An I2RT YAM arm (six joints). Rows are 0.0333 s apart.
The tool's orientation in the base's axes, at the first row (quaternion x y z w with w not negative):
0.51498 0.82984 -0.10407 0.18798
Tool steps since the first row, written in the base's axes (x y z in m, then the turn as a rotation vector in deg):
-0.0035 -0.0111 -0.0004 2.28 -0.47 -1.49
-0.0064 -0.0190 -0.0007 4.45 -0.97 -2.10
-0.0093 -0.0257 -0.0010 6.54 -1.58 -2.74
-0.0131 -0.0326 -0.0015 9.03 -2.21 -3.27
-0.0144 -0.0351 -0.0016 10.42 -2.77 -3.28
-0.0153 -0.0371 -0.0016 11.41 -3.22 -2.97
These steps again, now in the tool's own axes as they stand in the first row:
-0.0075 -0.0081 0.0037 -0.67 1.80 1.99
-0.0126 -0.0142 0.0063 -1.69 3.50 3.17
-0.0168 -0.0198 0.0084 -2.75 5.08 4.41
-0.0207 -0.0263 0.0106 -4.03 7.01 5.63
-0.0222 -0.0286 0.0114 -5.04 8.00 6.13
-0.0235 -0.0303 0.0119 -5.93 8.69 6.21

